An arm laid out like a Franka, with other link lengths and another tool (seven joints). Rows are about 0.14 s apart.
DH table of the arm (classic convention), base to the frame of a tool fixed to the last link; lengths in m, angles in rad. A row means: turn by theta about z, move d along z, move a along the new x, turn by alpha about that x. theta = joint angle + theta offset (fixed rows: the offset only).
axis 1: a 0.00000, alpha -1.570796, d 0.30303, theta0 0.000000
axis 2: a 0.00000, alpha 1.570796, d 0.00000, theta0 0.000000
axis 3: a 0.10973, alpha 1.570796, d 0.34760, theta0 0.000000
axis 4: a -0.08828, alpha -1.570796, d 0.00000, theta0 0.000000
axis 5: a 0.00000, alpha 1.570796, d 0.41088, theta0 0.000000
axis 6: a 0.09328, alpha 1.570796, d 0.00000, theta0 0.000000
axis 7: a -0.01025, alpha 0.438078, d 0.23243, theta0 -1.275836
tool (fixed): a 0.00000, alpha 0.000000, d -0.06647, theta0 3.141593
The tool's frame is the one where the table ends.
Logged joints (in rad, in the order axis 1, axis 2, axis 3, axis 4, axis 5, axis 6, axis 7), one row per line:
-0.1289 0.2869 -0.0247 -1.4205 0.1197 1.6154 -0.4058
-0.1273 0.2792 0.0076 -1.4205 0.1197 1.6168 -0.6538
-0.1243 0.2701 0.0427 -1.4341 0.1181 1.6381 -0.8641
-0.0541 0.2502 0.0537 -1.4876 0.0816 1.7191 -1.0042
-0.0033 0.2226 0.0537 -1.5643 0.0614 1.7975 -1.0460
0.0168 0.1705 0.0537 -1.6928 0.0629 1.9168 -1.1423
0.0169 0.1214 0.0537 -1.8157 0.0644 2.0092 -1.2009
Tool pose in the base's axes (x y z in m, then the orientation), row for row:
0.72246 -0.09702 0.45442 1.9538 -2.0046 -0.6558
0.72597 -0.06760 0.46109 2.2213 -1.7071 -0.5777
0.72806 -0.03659 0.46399 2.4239 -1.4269 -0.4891
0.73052 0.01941 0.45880 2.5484 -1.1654 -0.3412
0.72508 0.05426 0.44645 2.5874 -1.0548 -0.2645
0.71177 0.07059 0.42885 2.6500 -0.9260 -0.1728
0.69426 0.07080 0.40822 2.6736 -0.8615 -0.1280
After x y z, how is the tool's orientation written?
As a rotation vector, in radians.
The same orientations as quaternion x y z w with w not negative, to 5 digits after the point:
0.67355 -0.69106 -0.22608 0.13288
0.76890 -0.59091 -0.19997 0.14012
0.84032 -0.49468 -0.16956 0.14285
0.89132 -0.40760 -0.11934 0.15866
0.90899 -0.37057 -0.09292 0.16670
0.92951 -0.32480 -0.06061 0.16383
0.93793 -0.30222 -0.04490 0.16411

